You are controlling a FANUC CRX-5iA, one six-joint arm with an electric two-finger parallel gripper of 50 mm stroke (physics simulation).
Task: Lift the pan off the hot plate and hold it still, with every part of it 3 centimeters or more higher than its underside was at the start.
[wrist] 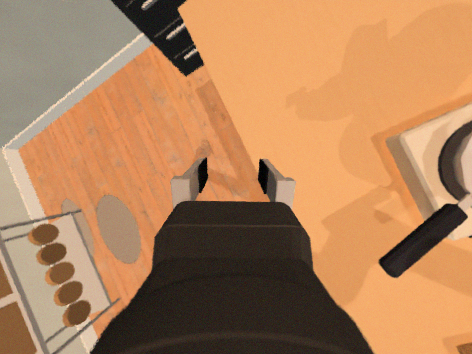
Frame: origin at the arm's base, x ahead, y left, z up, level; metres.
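Where they show: gripper, fingertip midpoint: (233, 169).
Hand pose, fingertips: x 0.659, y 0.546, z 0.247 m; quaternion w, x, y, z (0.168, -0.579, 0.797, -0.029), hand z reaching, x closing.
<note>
After its pixels a point has its place.
In the wrist view, the pan (444, 170) @[x 0.559, y 0.195, z 0.001 m] shows in part at the right edge, with its dark rim cut off by the frame. Its black handle (423, 240) @[x 0.467, y 0.301, z 0.070 m] points down and to the left, out past the edge of the hot plate. The pale, boxy hot plate (417, 160) @[x 0.589, y 0.228, z -0.007 m] lies under the pan and is also cut off by the right edge. My gripper (233, 169) @[x 0.659, y 0.546, z 0.247 m] is open and empty, well to the left of the handle, and its fingers show over the table's edge and the floor.
The orange table top (280, 50) @[x 0.942, y 0.413, z -0.070 m] fills the right side, with shadows of the arm on it. At the left is a wooden floor (125, 135) beside a grey wall. A rack (95, 265) with several round brown things stands at lower left. A black unit (165, 25) is at the top.
</note>
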